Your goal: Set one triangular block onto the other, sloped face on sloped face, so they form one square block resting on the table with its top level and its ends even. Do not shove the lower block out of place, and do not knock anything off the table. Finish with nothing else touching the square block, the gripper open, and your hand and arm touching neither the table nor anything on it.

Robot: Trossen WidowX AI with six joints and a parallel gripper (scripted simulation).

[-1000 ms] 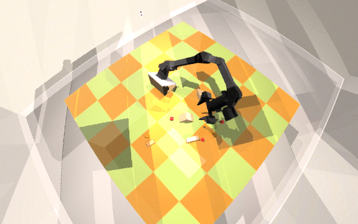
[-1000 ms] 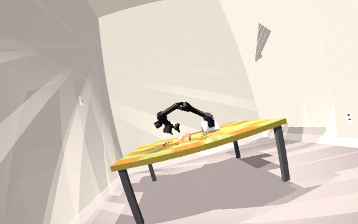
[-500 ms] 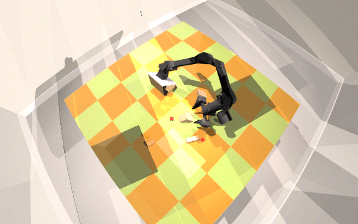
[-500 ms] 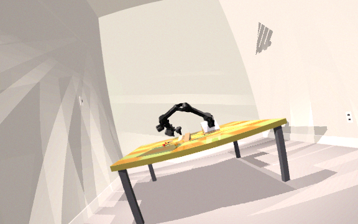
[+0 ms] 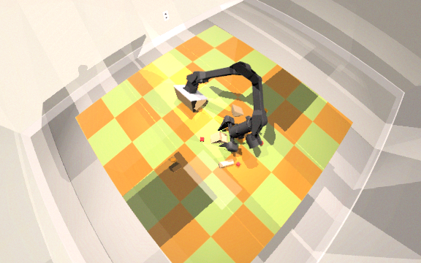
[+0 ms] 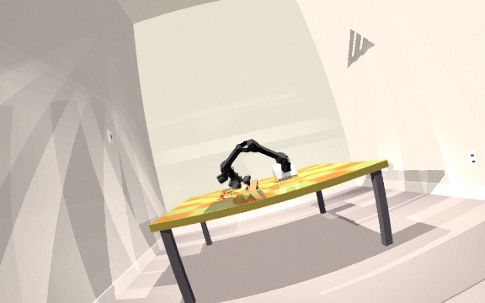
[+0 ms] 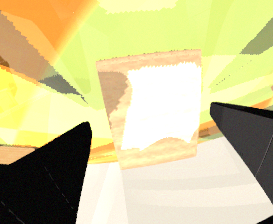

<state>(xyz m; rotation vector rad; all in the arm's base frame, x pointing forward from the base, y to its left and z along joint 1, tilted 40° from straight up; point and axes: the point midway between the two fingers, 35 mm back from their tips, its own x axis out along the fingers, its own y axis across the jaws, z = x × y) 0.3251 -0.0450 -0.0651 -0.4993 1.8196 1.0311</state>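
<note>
Right now the tan triangular block is 10 mm above my gripper tip. The rest, counted from my gripper tip: flat tan piece: 260 mm to the right, 50 mm behind, 10 mm below.
</note>
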